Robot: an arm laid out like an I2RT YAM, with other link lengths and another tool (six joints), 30 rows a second.
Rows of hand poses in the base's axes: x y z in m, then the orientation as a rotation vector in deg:
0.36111, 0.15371, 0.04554, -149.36, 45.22, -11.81
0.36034, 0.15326, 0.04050, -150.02, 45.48, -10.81
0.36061, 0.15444, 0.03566, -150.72, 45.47, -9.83
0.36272, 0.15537, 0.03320, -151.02, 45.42, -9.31
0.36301, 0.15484, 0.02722, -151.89, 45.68, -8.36
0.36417, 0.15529, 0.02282, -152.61, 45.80, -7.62
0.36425, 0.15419, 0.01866, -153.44, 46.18, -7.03
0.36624, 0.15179, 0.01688, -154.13, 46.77, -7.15
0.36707, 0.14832, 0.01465, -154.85, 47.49, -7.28
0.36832, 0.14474, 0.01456, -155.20, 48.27, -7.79
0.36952, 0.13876, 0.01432, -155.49, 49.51, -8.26
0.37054, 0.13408, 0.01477, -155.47, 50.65, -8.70
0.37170, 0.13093, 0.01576, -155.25, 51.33, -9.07
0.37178, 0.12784, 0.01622, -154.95, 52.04, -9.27
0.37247, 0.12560, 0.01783, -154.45, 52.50, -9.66
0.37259, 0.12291, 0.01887, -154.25, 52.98, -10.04
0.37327, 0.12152, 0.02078, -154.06, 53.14, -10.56
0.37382, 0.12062, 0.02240, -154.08, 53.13, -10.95
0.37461, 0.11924, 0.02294, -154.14, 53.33, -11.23
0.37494, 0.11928, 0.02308, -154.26, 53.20, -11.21
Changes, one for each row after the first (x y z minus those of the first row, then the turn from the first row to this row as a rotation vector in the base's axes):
-0.00077, -0.00045, -0.00504, -0.40, 0.90, 0.06
-0.00050, 0.00073, -0.00988, -0.79, 1.73, 0.32
0.00161, 0.00166, -0.01234, -0.93, 2.14, 0.47
0.00190, 0.00113, -0.01832, -1.55, 3.06, 0.55
0.00306, 0.00158, -0.02272, -2.06, 3.77, 0.68
0.00314, 0.00048, -0.02688, -2.76, 4.46, 0.62
0.00513, -0.00192, -0.02866, -3.54, 4.69, 0.29
0.00596, -0.00539, -0.03089, -4.38, 4.96, -0.12
0.00721, -0.00897, -0.03098, -4.97, 4.89, -0.67
0.00841, -0.01495, -0.03122, -5.60, 4.93, -1.52
0.00943, -0.01963, -0.03077, -5.91, 4.89, -2.35
0.01059, -0.02278, -0.02978, -5.94, 4.74, -2.89
0.01067, -0.02587, -0.02932, -5.86, 4.69, -3.43
0.01136, -0.02811, -0.02771, -5.59, 4.40, -3.87
0.01148, -0.03080, -0.02667, -5.60, 4.21, -4.27
0.01216, -0.03219, -0.02476, -5.59, 3.86, -4.48
0.01271, -0.03309, -0.02314, -5.71, 3.62, -4.53
0.01350, -0.03447, -0.02260, -5.88, 3.50, -4.69
0.01383, -0.03443, -0.02246, -5.95, 3.52, -4.59

